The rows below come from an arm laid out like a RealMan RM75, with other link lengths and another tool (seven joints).
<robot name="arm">
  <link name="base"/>
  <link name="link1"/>
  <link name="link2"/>
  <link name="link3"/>
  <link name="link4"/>
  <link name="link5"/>
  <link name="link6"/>
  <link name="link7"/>
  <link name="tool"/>
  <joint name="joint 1" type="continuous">
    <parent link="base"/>
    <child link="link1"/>
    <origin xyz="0 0 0.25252" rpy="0 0 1.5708"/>
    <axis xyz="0 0 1"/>
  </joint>
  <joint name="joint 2" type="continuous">
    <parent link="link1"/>
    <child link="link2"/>
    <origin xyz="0 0 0" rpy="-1.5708 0 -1.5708"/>
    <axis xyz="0 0 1"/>
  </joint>
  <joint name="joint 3" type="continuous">
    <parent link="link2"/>
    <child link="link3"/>
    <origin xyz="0 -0.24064 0" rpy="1.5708 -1.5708 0"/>
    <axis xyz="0 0 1"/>
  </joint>
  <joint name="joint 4" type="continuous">
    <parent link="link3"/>
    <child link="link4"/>
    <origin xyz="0 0 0" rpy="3.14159 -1.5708 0"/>
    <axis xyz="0 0 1"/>
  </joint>
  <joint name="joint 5" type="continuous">
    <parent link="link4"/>
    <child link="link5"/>
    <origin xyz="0.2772 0 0" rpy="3.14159 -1.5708 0"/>
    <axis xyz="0 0 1"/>
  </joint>
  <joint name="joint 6" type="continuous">
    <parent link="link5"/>
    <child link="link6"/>
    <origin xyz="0 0 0" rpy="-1.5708 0 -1.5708"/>
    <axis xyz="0 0 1"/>
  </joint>
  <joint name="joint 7" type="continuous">
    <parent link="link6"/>
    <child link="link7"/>
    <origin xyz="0 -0.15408 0" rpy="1.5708 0 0"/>
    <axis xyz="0 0 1"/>
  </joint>
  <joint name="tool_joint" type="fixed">
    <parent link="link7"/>
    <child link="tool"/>
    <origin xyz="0.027 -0.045 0.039" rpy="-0.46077 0 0.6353"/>
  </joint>
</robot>
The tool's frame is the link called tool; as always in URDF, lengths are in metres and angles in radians. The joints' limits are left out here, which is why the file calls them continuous.
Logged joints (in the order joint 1, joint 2, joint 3, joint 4, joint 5, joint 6, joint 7), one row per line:
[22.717, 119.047, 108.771, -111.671, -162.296, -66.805, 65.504]
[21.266, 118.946, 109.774, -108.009, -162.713, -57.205, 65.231]
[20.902, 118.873, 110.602, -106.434, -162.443, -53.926, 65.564]
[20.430, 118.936, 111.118, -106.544, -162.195, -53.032, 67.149]
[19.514, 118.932, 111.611, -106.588, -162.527, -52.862, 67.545]
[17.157, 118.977, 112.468, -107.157, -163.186, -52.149, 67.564]
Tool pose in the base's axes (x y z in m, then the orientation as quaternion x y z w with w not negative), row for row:
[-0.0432, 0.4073, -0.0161, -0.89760, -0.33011, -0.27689, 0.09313]
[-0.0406, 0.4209, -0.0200, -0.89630, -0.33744, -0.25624, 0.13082]
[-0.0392, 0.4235, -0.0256, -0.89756, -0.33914, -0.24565, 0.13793]
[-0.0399, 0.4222, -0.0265, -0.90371, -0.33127, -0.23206, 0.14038]
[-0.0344, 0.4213, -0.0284, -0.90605, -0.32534, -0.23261, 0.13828]
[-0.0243, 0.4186, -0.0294, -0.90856, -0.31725, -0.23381, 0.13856]
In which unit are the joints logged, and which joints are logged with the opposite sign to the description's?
The joints are logged in degrees. Opposite sign: joint 3.
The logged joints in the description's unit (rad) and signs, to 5 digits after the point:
[0.39649, 2.07776, -1.89841, -1.94903, -2.83260, -1.16597, 1.14326]
[0.37116, 2.07600, -1.91592, -1.88511, -2.83988, -0.99842, 1.13850]
[0.36481, 2.07473, -1.93037, -1.85762, -2.83517, -0.94119, 1.14431]
[0.35657, 2.07582, -1.93937, -1.85954, -2.83084, -0.92558, 1.17197]
[0.34058, 2.07575, -1.94798, -1.86031, -2.83663, -0.92262, 1.17888]
[0.29945, 2.07654, -1.96294, -1.87024, -2.84813, -0.91017, 1.17921]

